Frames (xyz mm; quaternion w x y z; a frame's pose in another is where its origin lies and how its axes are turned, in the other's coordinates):
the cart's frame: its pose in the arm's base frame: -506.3 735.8 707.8 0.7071 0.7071 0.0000 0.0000
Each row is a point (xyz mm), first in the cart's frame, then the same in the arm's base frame.
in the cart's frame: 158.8 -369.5 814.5
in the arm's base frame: -347.5 -78.7 338.3
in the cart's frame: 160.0 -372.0 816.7
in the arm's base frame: -346.3 -80.9 335.8
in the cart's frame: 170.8 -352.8 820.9
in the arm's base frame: -335.5 -85.1 355.0
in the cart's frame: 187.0 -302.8 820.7
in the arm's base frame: -319.3 -84.9 405.0
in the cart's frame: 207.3 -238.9 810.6
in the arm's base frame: -299.0 -74.8 468.9
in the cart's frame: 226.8 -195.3 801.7
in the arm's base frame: -279.5 -65.9 512.5
